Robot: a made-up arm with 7 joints.
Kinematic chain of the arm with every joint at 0, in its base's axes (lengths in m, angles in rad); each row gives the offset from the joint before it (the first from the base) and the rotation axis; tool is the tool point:
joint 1: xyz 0 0 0.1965 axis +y
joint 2: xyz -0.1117 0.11 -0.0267 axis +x
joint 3: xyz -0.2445 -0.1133 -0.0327 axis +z
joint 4: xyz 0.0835 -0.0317 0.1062 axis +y
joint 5: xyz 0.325 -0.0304 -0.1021 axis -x
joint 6: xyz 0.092 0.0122 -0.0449 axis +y
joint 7: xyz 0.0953 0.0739 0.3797 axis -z
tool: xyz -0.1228 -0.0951 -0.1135
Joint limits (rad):
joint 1: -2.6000..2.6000
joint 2: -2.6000..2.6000
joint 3: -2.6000..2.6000
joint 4: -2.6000..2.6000
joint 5: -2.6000..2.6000
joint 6: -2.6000..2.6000
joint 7: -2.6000..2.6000
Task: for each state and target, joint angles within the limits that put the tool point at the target. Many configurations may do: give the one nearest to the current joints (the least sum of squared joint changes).
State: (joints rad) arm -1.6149 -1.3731 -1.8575 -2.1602 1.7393 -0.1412 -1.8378
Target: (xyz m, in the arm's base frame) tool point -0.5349 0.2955 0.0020
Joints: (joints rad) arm -1.6243 -0.7469 -1.9646 -1.9336 1.7606 -0.5706 -1.7563
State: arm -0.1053 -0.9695 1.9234 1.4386 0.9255 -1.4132 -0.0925
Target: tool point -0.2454 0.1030 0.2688
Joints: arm -0.2794 -1.5325 1.9971 2.0250 0.8865 -1.4902 0.0569
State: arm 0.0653 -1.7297 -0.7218 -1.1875 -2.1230 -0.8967 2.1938
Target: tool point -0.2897 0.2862 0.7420
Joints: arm 0.1110 -1.4023 -0.5256 -1.0440 -2.2286 -1.0544 2.1090
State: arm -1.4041 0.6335 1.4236 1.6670 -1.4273 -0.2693 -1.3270
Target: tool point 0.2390 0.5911 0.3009
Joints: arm -2.0531 0.9894 1.3085 1.1433 -1.3647 0.0283 -1.6492
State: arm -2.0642 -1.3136 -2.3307 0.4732 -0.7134 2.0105 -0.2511
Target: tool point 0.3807 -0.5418 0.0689
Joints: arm -2.4775 -1.0023 -2.1360 1.0482 -0.7782 2.2366 -0.3812
